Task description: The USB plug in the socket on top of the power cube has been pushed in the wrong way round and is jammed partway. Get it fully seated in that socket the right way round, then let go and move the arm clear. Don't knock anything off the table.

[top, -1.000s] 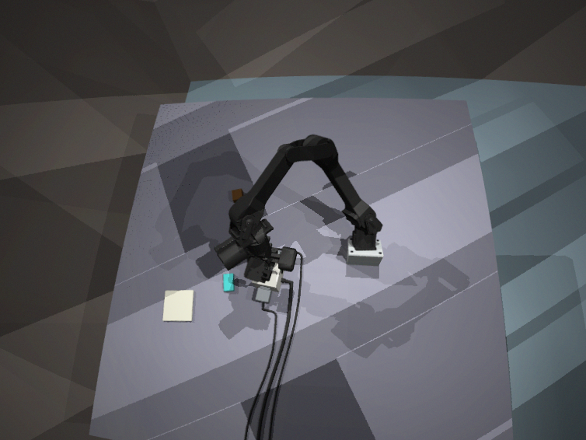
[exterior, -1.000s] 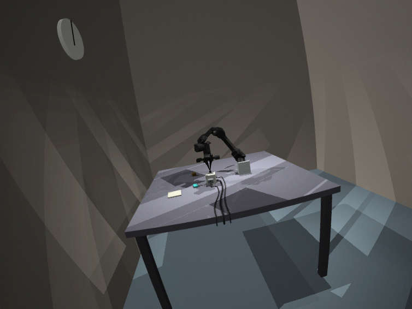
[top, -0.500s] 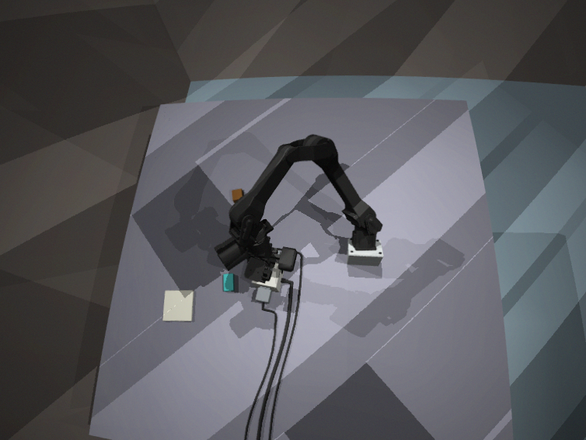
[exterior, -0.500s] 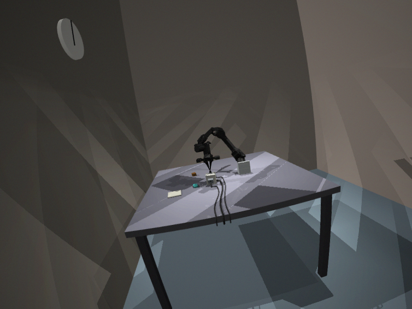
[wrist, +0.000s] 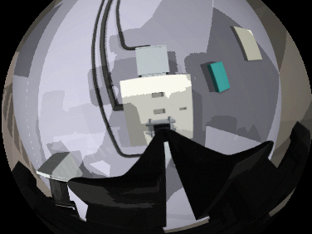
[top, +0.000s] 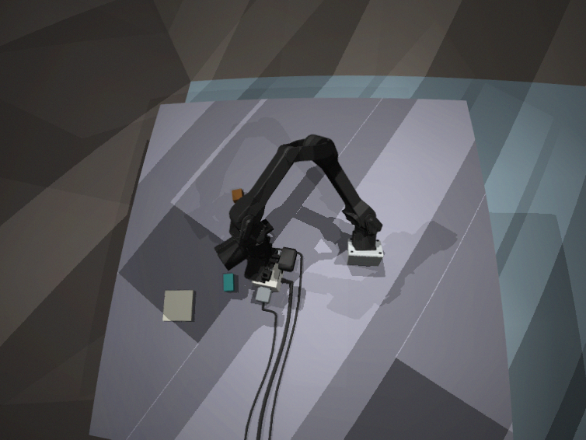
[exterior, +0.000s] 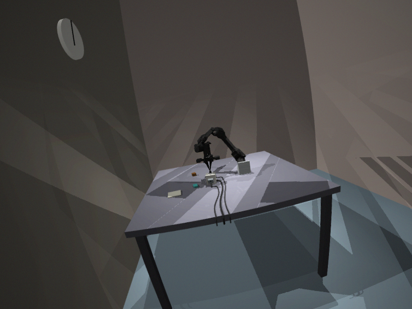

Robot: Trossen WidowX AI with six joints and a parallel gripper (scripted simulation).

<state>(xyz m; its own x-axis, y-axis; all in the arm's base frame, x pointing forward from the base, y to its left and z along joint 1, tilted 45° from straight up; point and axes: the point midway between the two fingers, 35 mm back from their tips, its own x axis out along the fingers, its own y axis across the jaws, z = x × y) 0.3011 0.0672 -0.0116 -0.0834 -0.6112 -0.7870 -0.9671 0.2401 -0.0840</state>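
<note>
Now: the dark USB plug 2 cm below my gripper tip. The rest, counted from my gripper tip: brown block: 28 cm to the right, 12 cm ahead, 9 cm below; then teal block: 14 cm ahead, 10 cm below, 2 cm to the left; then grey socket: 4 cm below.
</note>
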